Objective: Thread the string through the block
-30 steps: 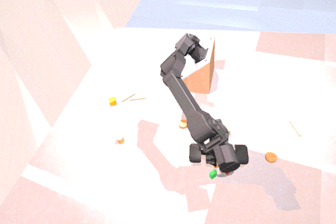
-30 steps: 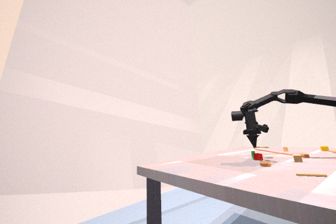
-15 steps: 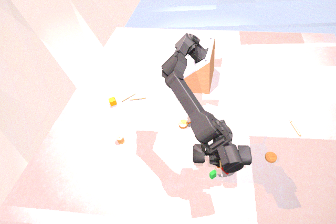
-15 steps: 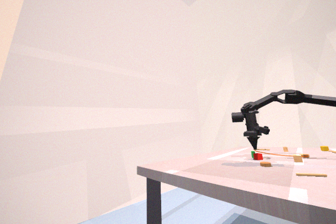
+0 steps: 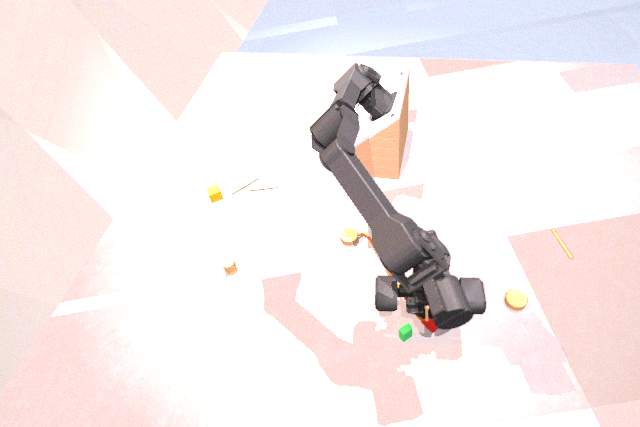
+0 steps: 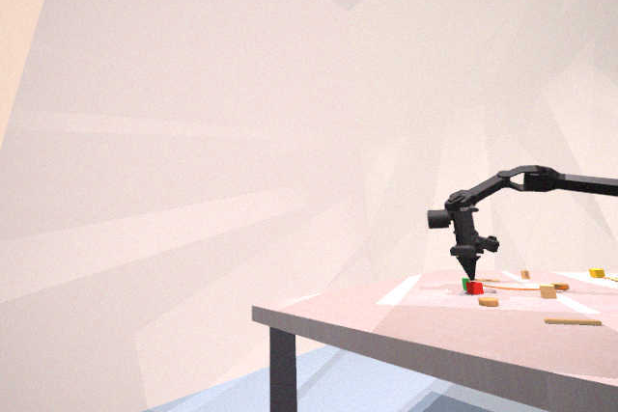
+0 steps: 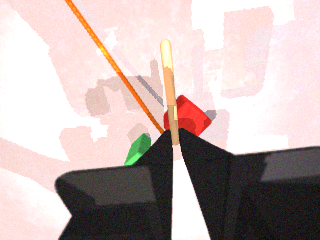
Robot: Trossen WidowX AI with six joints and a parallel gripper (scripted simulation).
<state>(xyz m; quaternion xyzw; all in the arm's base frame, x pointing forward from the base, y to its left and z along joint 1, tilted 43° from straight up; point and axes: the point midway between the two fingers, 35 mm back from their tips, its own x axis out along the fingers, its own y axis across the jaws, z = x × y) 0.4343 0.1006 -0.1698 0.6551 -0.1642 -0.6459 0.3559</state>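
My gripper tip is now 40 mm short of the green block, 30 mm to the left of it and 20 mm above it. Also, from my gripper tip: round disc: 100 mm behind, 160 mm to the left, 30 mm below; then red cube: 10 mm behind, 10 mm to the left, 20 mm below; then wooden block: 170 mm behind, 20 mm to the right, 20 mm below.
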